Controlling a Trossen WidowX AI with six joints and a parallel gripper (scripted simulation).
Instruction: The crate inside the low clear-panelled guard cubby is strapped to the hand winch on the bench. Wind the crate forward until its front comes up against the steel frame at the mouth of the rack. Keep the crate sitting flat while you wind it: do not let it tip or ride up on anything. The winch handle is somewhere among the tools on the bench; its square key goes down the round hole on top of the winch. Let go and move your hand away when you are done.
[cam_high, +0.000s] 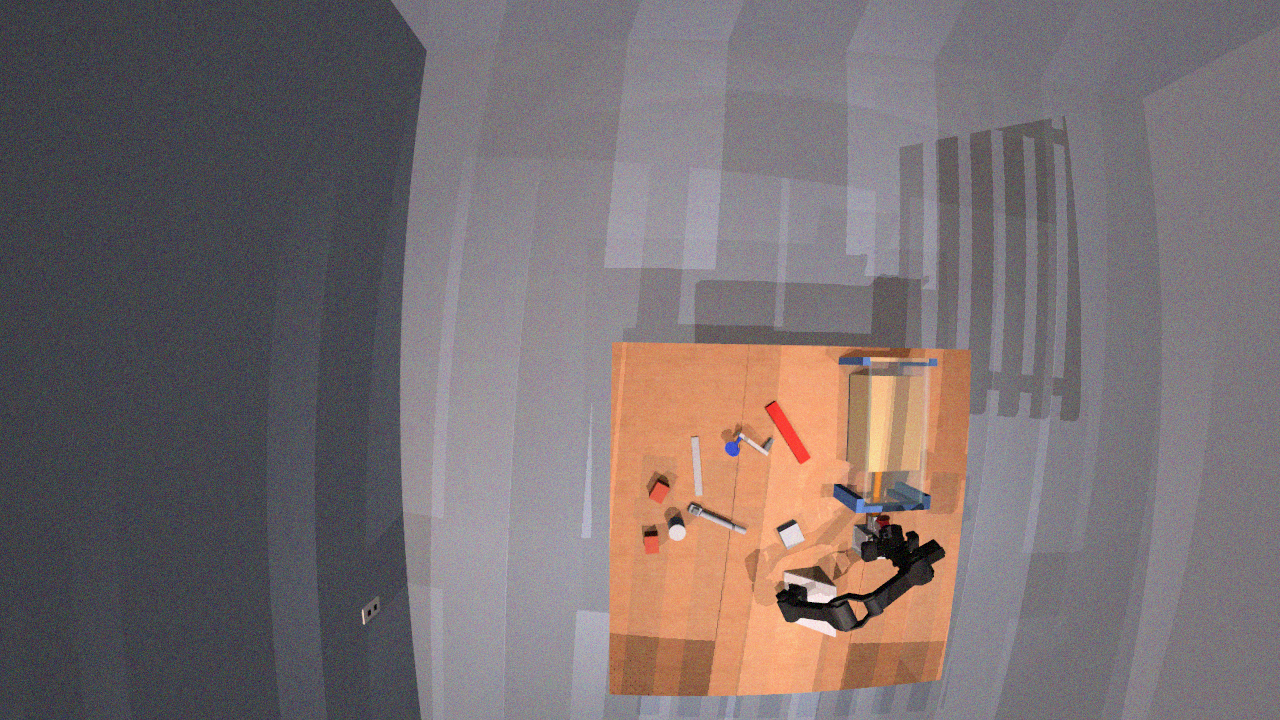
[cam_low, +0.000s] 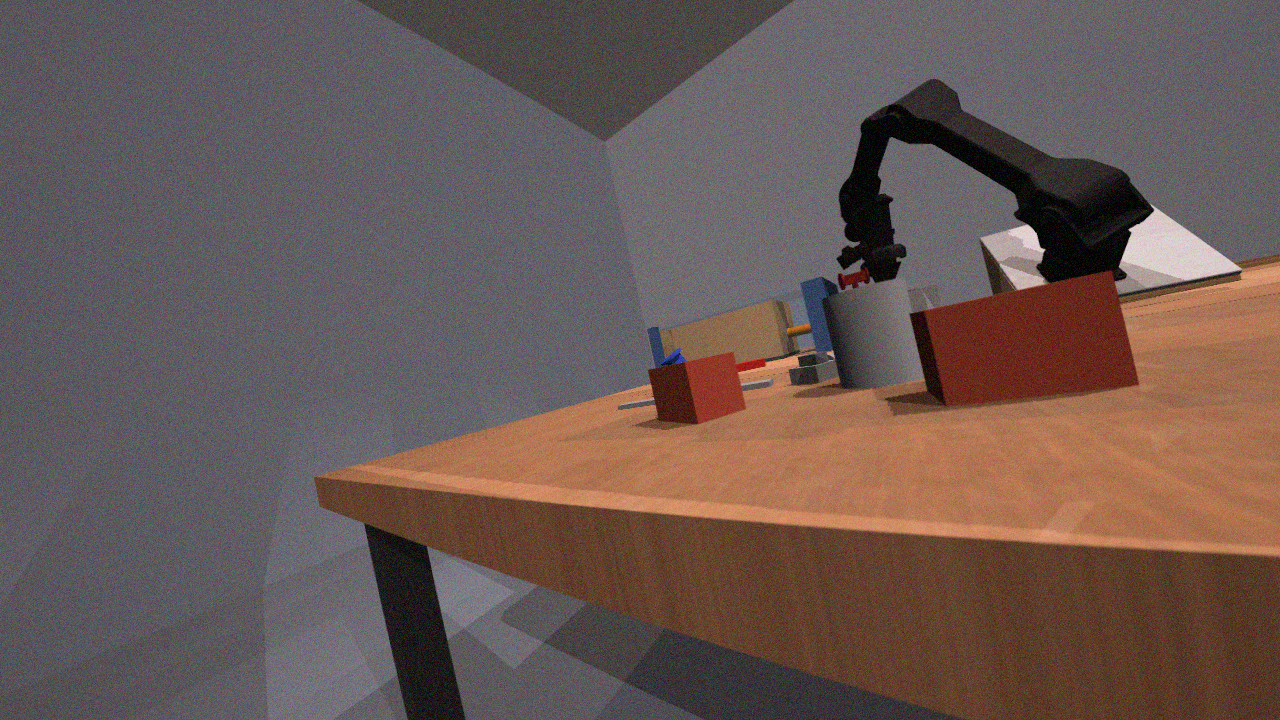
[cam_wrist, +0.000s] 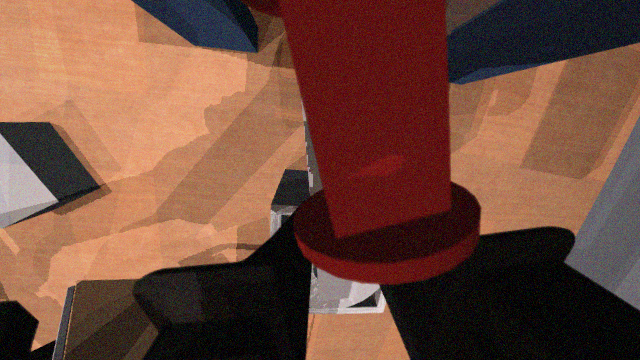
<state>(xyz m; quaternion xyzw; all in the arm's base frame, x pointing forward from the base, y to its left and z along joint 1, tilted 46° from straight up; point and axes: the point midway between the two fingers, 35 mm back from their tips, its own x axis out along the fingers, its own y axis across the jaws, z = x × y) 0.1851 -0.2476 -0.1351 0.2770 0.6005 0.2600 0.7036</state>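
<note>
Now: gripper tip 2 cm below the red-knobbed crank and 1 cm short of it. Also, from my gripper tip: grey winch 6 cm below, 6 cm behind, 1 cm to the right; then blue steel frame 11 cm ahead, 2 cm to the right, 2 cm above; then red grip 5 cm ahead, 5 cm above.
</note>
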